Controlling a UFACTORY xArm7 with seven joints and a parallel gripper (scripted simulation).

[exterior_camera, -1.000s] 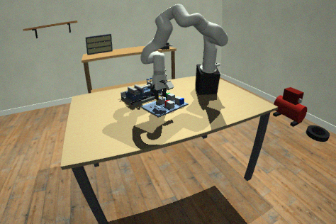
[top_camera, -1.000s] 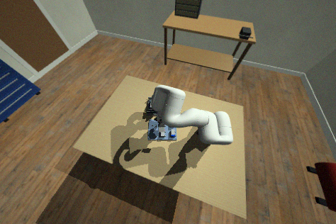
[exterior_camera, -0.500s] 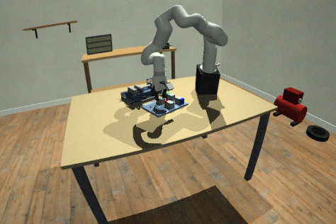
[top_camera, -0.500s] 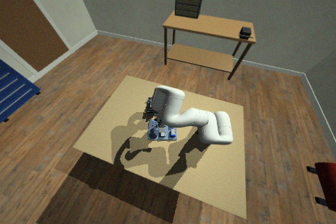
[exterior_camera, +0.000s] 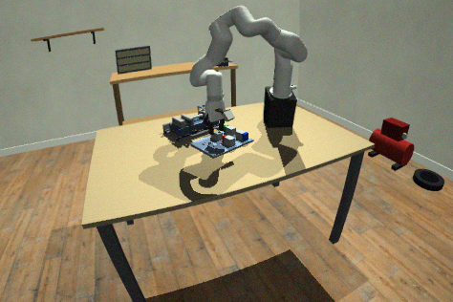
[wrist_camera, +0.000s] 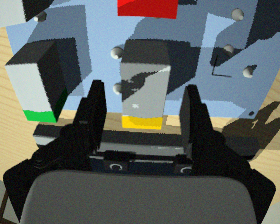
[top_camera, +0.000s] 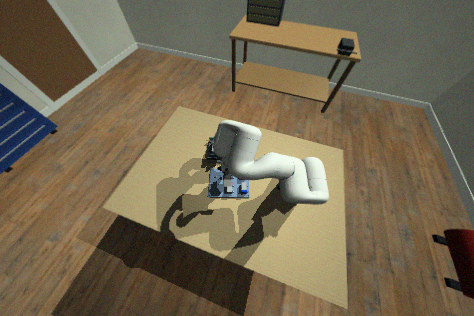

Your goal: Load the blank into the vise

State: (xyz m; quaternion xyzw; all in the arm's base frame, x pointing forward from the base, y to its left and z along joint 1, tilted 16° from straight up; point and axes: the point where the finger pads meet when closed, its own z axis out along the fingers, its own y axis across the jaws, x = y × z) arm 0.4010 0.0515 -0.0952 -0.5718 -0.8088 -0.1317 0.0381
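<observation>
Now: the yellow-ended blank 3 cm below my hand. From my hand the other things lie so: blue infeed plate 5 cm below, 4 cm to the left, 1 cm behind; then red-ended blank 8 cm to the left, 3 cm below, 3 cm behind; then green-ended blank 8 cm behind, 3 cm to the right, 3 cm below.
</observation>
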